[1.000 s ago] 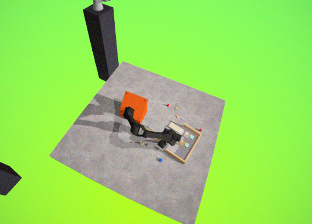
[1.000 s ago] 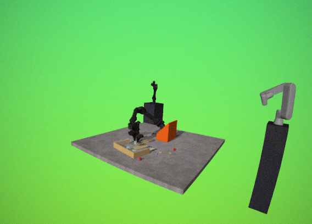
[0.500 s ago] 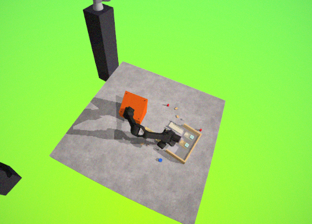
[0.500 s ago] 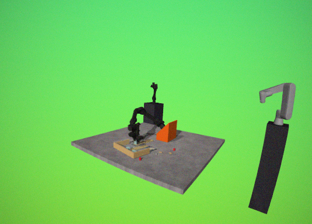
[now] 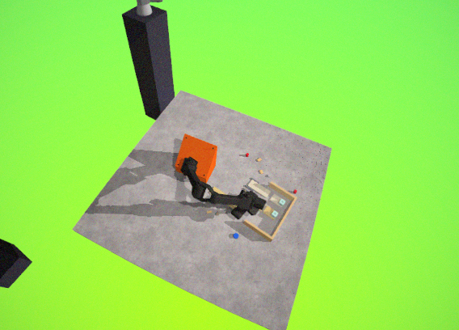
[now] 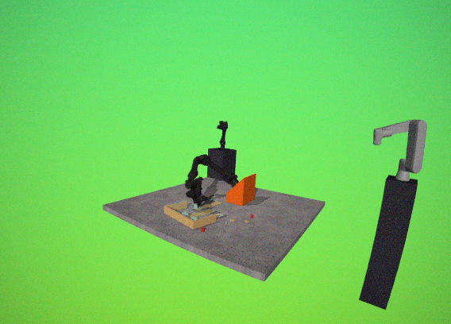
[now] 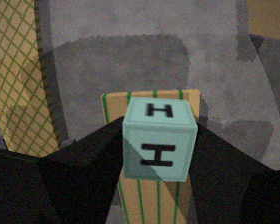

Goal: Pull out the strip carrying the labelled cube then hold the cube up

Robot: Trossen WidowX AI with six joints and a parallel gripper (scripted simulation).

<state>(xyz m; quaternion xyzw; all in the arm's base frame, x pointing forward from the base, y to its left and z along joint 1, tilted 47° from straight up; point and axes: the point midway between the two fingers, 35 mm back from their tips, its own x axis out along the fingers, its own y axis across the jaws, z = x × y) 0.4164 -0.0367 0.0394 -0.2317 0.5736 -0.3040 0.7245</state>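
My gripper tip is now 2 cm short of the cross-hatched strip, 9 cm to the right of it and 1 cm above it. From my gripper tip the other things lie so: blue piece: 4 cm ahead, 16 cm to the right, 1 cm below.
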